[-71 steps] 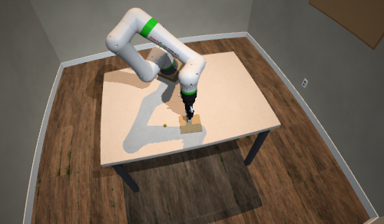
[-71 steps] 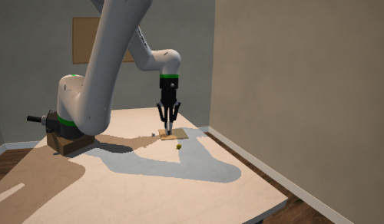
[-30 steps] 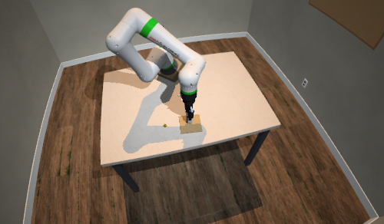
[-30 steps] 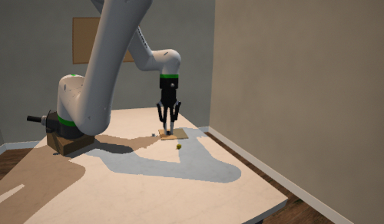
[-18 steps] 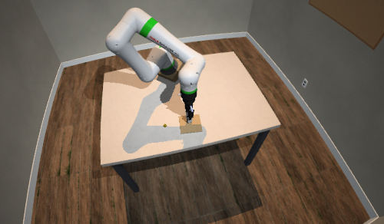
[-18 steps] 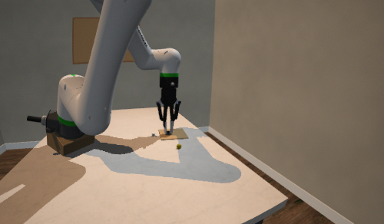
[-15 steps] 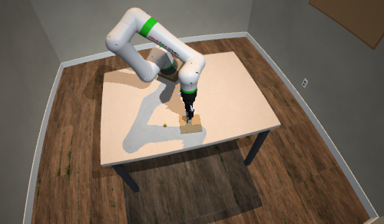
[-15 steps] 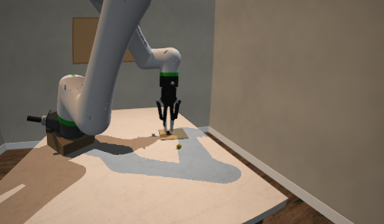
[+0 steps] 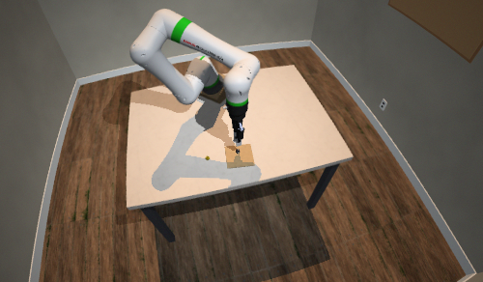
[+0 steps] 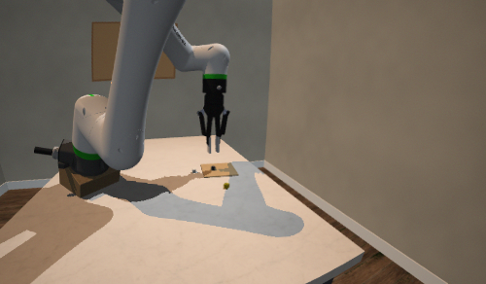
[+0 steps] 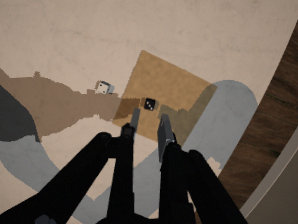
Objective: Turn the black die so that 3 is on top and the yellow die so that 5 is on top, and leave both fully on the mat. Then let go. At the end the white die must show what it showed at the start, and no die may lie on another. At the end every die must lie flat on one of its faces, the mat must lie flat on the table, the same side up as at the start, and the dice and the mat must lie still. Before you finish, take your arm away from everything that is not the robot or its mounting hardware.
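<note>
My hand is 16 cm to the left of the yellow die, 11 cm above it and 2 cm past it. The rest, counted from my hand: tan mat 11 cm below, 2 cm ahead; white die 11 cm below, 8 cm behind, 2 cm to the left; black die 10 cm below.
</note>
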